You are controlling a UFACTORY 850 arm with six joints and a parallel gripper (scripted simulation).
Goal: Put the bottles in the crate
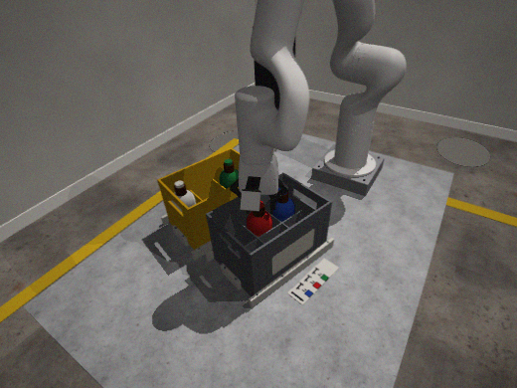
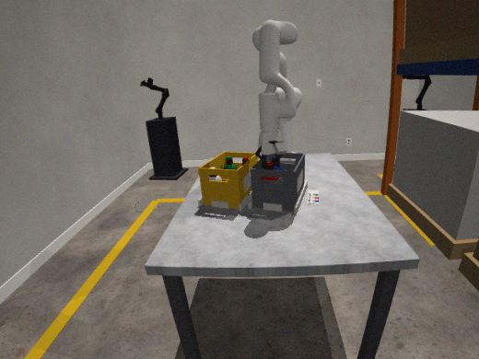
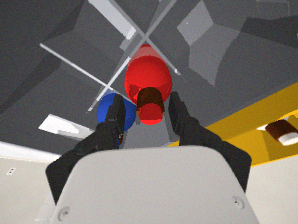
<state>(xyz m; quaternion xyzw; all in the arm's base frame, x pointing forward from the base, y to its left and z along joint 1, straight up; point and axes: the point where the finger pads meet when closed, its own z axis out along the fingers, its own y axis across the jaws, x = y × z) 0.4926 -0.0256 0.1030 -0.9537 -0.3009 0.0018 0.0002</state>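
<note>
Now: hand 10 cm past the green-label bottle, 22 cm to the left of it and 7 cm above it. Also, from my hand: grey crate (1 cm ahead, 4 cm to the left, 7 cm below); blue-label bottle (9 cm behind, 1 cm to the left, 7 cm below); red bottle (7 cm below).
</note>
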